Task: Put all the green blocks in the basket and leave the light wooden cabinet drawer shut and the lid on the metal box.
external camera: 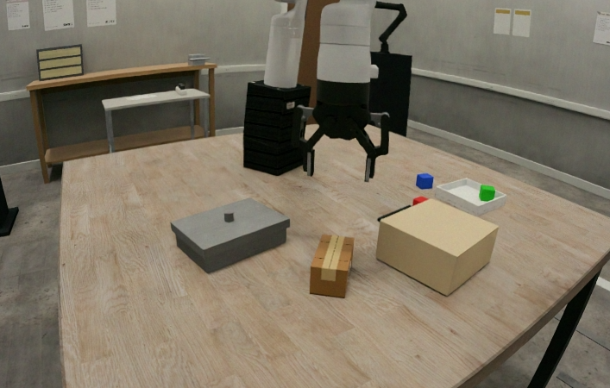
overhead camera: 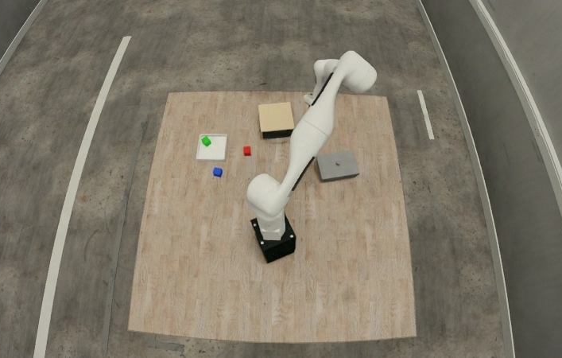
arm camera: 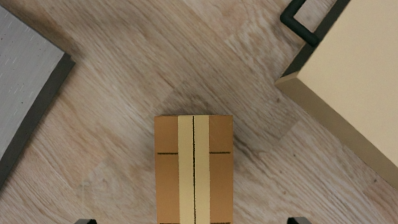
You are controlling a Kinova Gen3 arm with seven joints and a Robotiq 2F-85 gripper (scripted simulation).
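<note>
The small cardboard box is 150 mm below my hand. The rest, counted from my hand: light wooden cabinet 200 mm to the left, 150 mm below, 50 mm ahead; then lid 180 mm behind, 140 mm below, 110 mm to the right; then drawer 200 mm to the left, 150 mm below, 40 mm ahead.
</note>
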